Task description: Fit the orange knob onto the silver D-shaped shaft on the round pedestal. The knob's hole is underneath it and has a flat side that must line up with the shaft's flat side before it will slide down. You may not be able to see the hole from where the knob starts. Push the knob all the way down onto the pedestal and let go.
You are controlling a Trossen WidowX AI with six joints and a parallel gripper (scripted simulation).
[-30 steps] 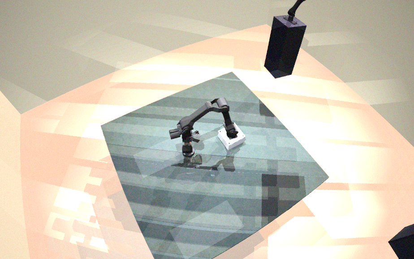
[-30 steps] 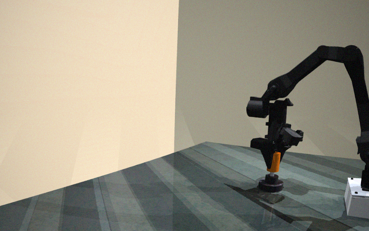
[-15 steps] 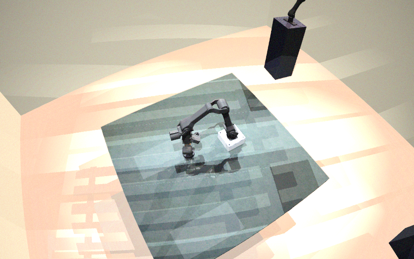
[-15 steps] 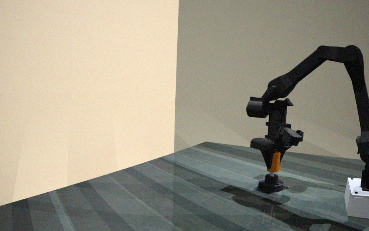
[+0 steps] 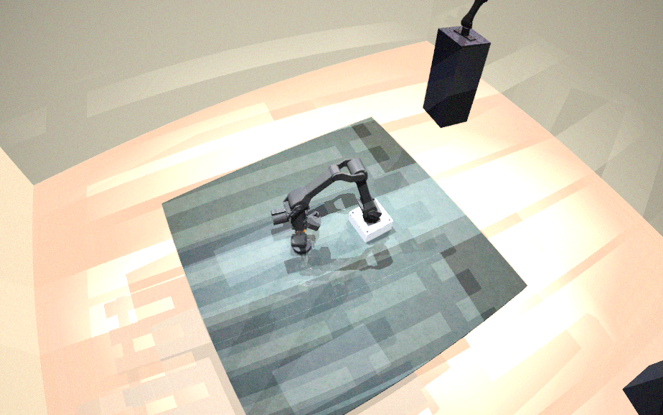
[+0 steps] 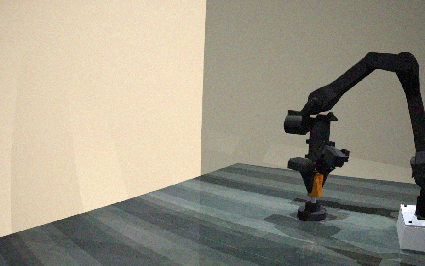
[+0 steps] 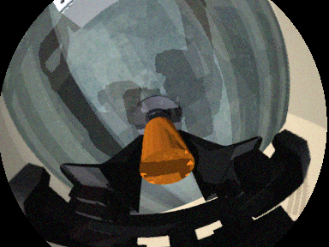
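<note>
Now: gripper tip 3 cm below the orange knob. Also, from my gripper tip: dark round pedestal 4 cm below.
</note>
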